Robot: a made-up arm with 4 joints.
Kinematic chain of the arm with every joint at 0, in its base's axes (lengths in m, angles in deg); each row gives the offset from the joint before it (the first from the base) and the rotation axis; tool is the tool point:
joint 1: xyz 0 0 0.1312 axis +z
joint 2: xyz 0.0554 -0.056 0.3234 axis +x
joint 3: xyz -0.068 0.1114 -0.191 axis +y
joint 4: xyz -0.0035 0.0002 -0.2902 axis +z
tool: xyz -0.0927 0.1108 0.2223
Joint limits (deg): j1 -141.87..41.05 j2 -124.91..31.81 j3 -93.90..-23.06 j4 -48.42..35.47
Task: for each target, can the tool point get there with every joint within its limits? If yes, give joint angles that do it. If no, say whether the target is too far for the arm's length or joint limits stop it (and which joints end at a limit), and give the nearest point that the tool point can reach.
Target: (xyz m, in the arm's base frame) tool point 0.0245 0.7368 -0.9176
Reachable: no: too far | nearest point -0.0600 0.1890 0.1046 | short by 1.163 m
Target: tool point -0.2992 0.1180 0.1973
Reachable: yes | joints -120.62 -81.94 -87.51 2.62
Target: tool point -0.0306 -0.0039 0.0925
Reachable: yes | joints -100.97 -40.39 -35.36 -33.00
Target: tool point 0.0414 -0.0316 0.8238
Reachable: no: joint limits stop it (at a limit: joint 2, joint 3, joint 4) | nearest point 0.2026 -0.1546 0.4455 | short by 0.429 m
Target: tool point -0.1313 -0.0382 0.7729
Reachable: no: joint limits stop it (at a limit: joint 2, joint 3, joint 4) | nearest point -0.3993 -0.1162 0.5217 | short by 0.376 m
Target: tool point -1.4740 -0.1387 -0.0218
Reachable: no: too far | nearest point -0.4181 -0.0393 0.3329 | short by 1.118 m
